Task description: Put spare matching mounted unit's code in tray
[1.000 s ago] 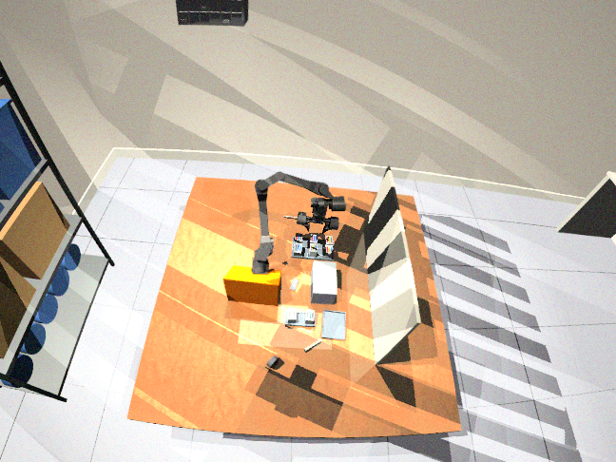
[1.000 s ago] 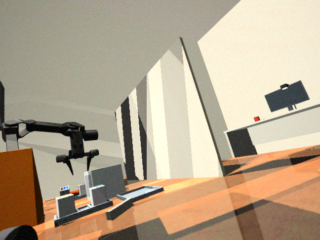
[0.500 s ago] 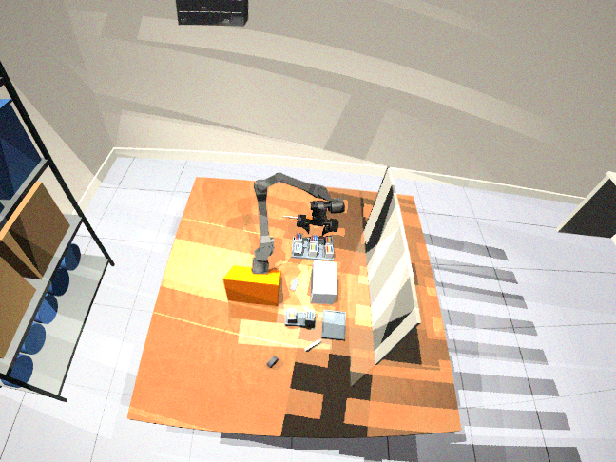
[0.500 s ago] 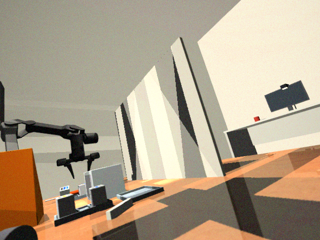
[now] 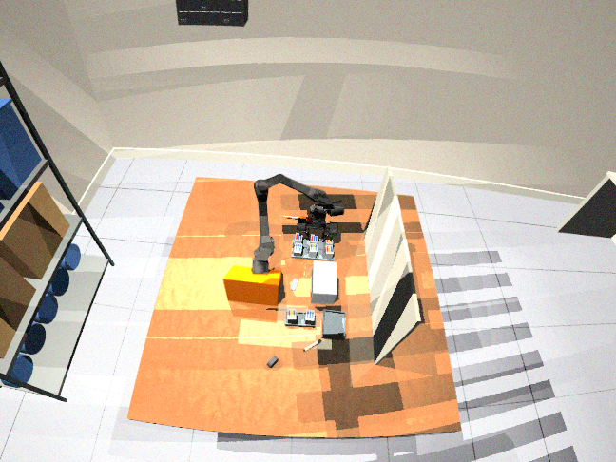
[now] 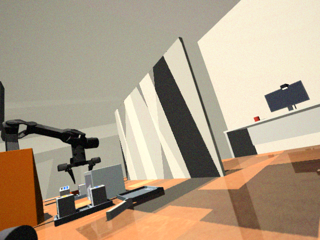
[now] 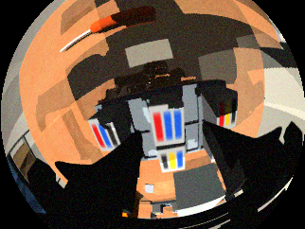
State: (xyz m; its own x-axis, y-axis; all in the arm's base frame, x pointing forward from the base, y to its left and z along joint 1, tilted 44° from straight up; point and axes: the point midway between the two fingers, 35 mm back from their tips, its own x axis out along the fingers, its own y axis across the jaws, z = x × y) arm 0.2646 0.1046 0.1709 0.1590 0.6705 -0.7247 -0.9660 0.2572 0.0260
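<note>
The spare module is 20 mm below my gripper tip. The rest, counted from my gripper tip: tall panel (270 mm to the right, 230 mm ahead, 160 mm above); grey mounted unit (230 mm to the right, 10 mm below, 10 mm ahead); rack (390 mm to the right, 110 mm behind, 50 mm below).
</note>
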